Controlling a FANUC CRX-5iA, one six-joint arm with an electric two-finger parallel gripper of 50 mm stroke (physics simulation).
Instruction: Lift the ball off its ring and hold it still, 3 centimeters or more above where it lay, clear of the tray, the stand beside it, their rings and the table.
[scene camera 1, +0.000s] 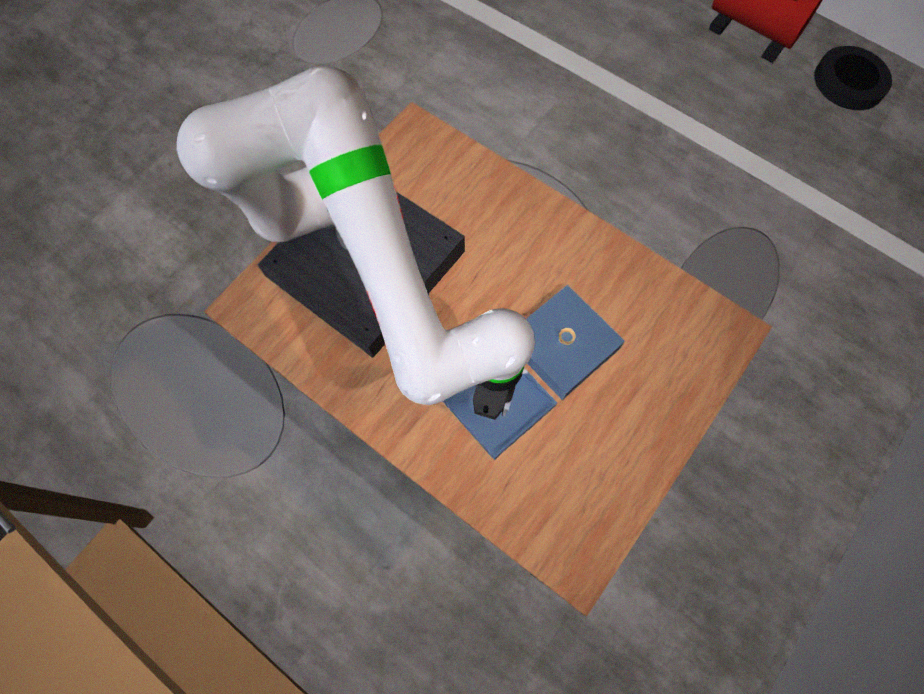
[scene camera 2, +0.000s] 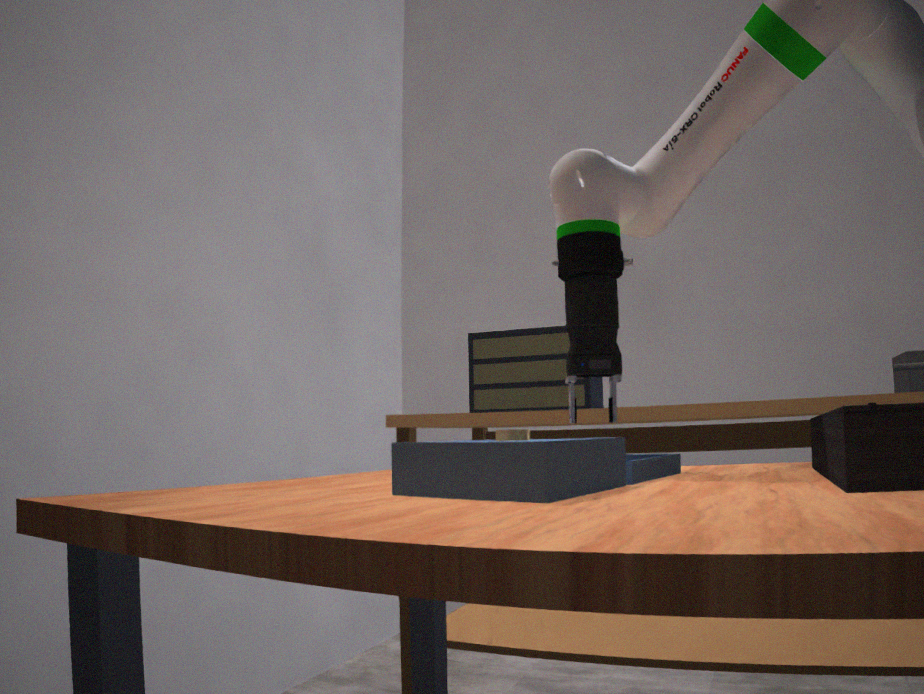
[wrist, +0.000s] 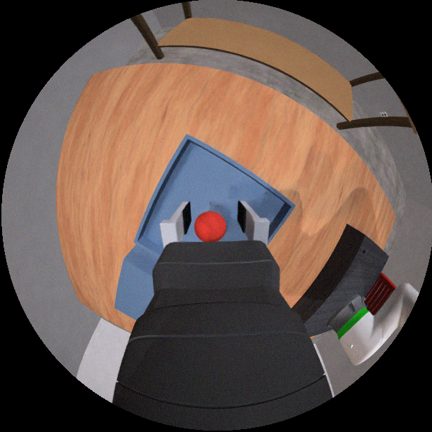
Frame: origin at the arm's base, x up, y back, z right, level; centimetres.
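Where they show: gripper, fingertip midpoint: (scene camera 2: 593, 422).
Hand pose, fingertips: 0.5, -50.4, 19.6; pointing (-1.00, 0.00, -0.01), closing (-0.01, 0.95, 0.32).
After its pixels a point has its place, as x, y, z.
The red ball (wrist: 210, 226) shows in the wrist view between the two fingers, a little toward the gripper body, over the blue tray (scene camera 1: 496, 440) {-6.9, -54.7, 23.6} (scene camera 2: 653, 466) {-5.5, -41.1, 11.7} (wrist: 200, 170). It does not show in the scene views. The ring under it cannot be made out. My gripper (scene camera 2: 592, 421) {0.5, -50.4, 19.6} (wrist: 213, 210) is open and empty, pointing down over the tray. In scene camera 2 its fingertips are a little higher than the top of the blue stand (scene camera 1: 590, 343) {-1.5, -60.1, -6.3} (scene camera 2: 507, 470) {-4.2, -52.1, -14.9} (wrist: 132, 285). The stand's pale ring (scene camera 1: 560, 337) {-0.6, -53.8, -3.2} (scene camera 2: 512, 435) {-1.0, -54.3, -6.2} is on top of it.
The stand is close beside the tray and taller than it. The black base block (scene camera 1: 321, 283) {-0.4, -0.2, 17.6} (scene camera 2: 888, 448) {-3.4, -17.1, -12.0} (wrist: 332, 275) is on the wooden table (scene camera 1: 619, 463) {-7.2, -80.1, 12.0} (scene camera 2: 298, 515) {-7.2, -64.6, -30.9} (wrist: 115, 150), on the arm's side. A drawer cabinet (scene camera 2: 518, 372) is behind, on another bench.
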